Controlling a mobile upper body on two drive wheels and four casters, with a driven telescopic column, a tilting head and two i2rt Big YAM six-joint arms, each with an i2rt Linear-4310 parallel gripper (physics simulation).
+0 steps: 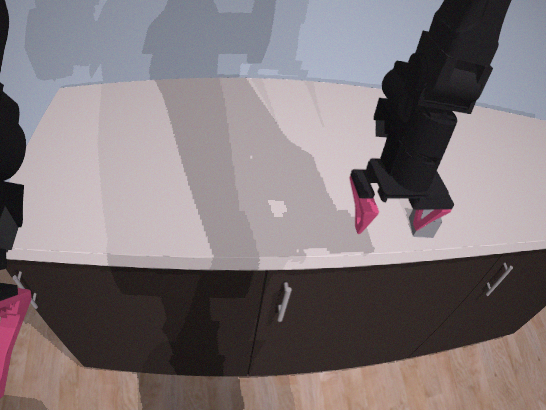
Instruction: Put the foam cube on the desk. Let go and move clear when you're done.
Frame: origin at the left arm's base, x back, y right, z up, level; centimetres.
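Where they show: right gripper, fingertip midpoint: (387,228).
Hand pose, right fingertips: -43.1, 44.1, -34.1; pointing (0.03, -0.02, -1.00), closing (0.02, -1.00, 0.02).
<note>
Each offset is from my right fingertips to the top centre of the thing, as dx, dy, dz. "spot": to the spot under its first point. Level surfaces: height alone.
The grey foam cube @[-12.4, +17.6, -10.9] (427,231) sits on the pale top @[dz -15.9] (150,220) of a dark cabinet, at the right near the front edge. It is partly hidden behind the right-hand pink finger of my right gripper (388,230). That gripper is open and points down over the surface, its other finger standing well to the left of the cube. The cube is not between the two fingers. My left gripper (11,335) is at the lower left edge, in front of the cabinet; one pink finger shows, the other is cut off, and it appears open.
The dark cabinet front @[spot: -9.2, +5.6, -42.1] (340,310) has silver handles (284,302) (500,279) and stands on a wooden floor @[dz -106.9] (320,390). A blue-grey wall (340,45) rises behind the pale top. Shadows of the robot fall across the wall, top and cabinet front.
</note>
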